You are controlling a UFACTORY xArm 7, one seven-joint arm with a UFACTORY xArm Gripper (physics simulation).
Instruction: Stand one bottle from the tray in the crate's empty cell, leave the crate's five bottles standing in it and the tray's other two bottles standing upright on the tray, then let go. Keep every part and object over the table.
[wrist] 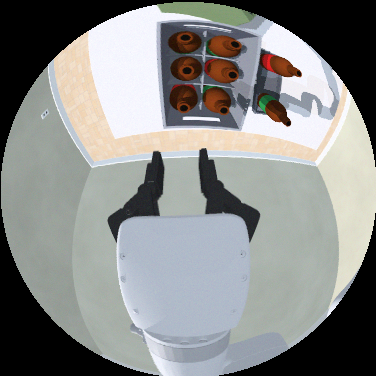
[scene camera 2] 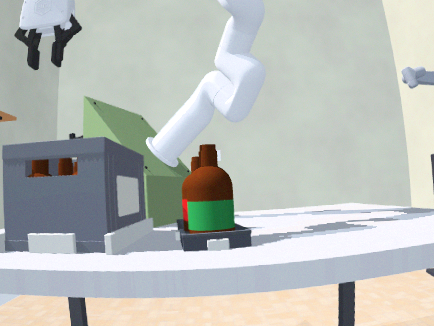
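Pixels of known places: gripper, fingertip midpoint: [wrist: 180,157] [scene camera 2: 44,66]; arm's base at its link origin: [scene camera 2: 161,153].
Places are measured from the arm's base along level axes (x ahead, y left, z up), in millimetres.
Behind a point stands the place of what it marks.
Note:
The grey crate [scene camera 2: 55,210] @(x 554, y 39, z -146 mm) [wrist: 161,75] @(x 446, y -80, z -38 mm) stands on the table, and in the wrist view each of its cells holds a brown bottle, all looking upright. One of them, a red-labelled bottle [wrist: 183,98] @(x 505, y -26, z -74 mm), stands in the near left corner cell. The dark tray [scene camera 2: 242,241] @(x 482, y 314, z -203 mm) [wrist: 270,83] @(x 364, y 247, z -207 mm) is beside the crate. A green-labelled bottle [scene camera 2: 211,215] @(x 483, y 270, z -162 mm) [wrist: 272,107] @(x 442, y 227, z -108 mm) and a red-labelled bottle [scene camera 2: 185,207] @(x 312, y 174, z -157 mm) [wrist: 280,66] @(x 298, y 173, z -97 mm) stand upright on it. My gripper [scene camera 2: 46,66] @(x 508, y -31, z 117 mm) [wrist: 180,157] @(x 508, y -31, z 117 mm) is partly open and empty, high above the crate and apart from every bottle.
A green slanted block [scene camera 2: 162,200] @(x 139, y 53, z -145 mm) [wrist: 200,11] stands behind the crate. Low pale strips [scene camera 2: 129,236] @(x 455, y 116, z -198 mm) lie along the crate's base. A white arm link [scene camera 2: 185,122] @(x 58, y 102, z 76 mm) hangs over the area behind the tray. The table's front edge [scene camera 2: 220,284] @(x 610, y 307, z -231 mm) runs close in front of the crate and tray.

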